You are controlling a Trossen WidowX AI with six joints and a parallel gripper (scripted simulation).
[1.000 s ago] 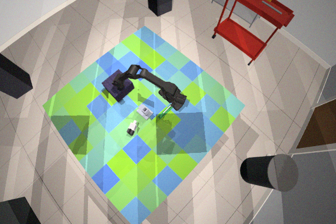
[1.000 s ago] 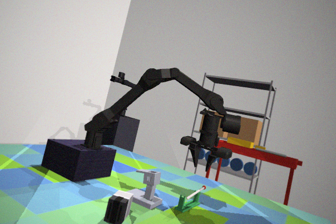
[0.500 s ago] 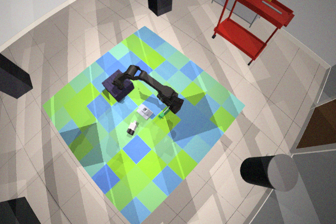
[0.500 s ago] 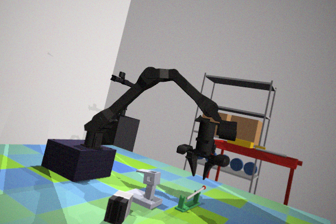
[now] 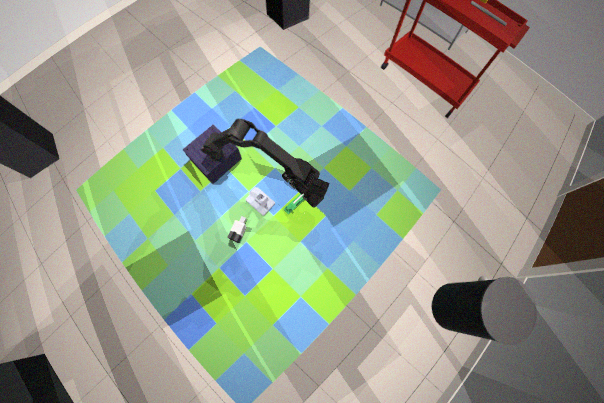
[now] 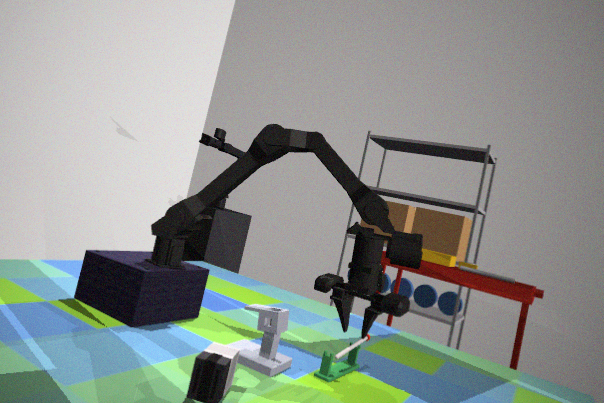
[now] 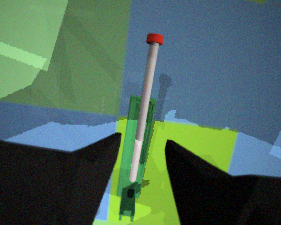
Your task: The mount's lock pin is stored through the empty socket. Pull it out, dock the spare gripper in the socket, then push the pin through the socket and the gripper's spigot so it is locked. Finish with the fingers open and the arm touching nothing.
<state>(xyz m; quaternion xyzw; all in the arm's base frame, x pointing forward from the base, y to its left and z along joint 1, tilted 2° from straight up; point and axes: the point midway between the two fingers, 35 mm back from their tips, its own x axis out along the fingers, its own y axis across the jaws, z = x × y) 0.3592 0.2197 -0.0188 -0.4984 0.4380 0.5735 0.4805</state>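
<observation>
Right now my gripper tip is 4 cm to the left of the green cradle and 4 cm above it. The rest, counted from my gripper tip: spare gripper (32 cm to the right, 4 cm below, 3 cm behind); grey mount (17 cm to the right, 8 cm behind, 2 cm below).
</observation>
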